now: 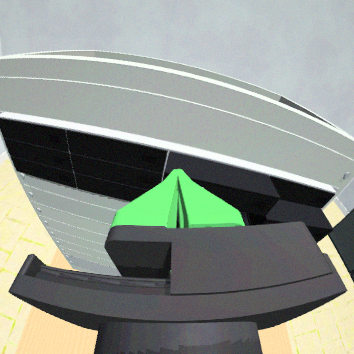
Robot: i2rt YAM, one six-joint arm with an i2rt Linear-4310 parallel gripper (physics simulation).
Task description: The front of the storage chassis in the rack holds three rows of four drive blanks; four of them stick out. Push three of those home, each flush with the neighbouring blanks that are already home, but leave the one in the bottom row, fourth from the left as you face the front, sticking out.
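Places are measured from the arm's base along level axes (x ahead, y left, z up), in centimetres.
Pixels of known places: gripper, between the fingertips: [177,175].
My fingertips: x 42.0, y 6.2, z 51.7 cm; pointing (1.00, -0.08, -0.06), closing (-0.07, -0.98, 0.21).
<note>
Behind a point stands the place of what it marks.
My gripper [177,175] @(z 51.7, x 42.0, y 6.2 cm) is shut and empty, its green fingertips over the upper left part of a black drive blank [220,175] @(z 51.6, x 42.9, y 2.2 cm) in the third column, top row. That blank sticks out, showing its lighter upper face; I cannot tell whether the tips touch it. The blanks of the first column [37,146] @(z 48.6, x 48.1, y 22.3 cm) and the visible ones of the second column [112,162] @(z 48.7, x 46.5, y 12.4 cm) look flush. In the fourth column the top blank [306,192] @(z 50.7, x 43.0, y -10.2 cm) sits back, and a blank [297,212] @(z 48.7, x 41.4, y -9.1 cm) below it sticks out. The fingers and gripper body hide the lower third column and part of the lower fourth.
A pale grey rack panel [150,117] @(z 54.0, x 47.5, y 8.9 cm) runs above the blanks. Grey ribbed panels [75,210] @(z 35.4, x 49.3, y 20.2 cm) lie below them at the left. A dark object [345,240] stands at the right edge. A tan surface [47,310] @(z -3.9, x 35.4, y 36.8 cm) and yellow tiled floor [17,230] show below.
</note>
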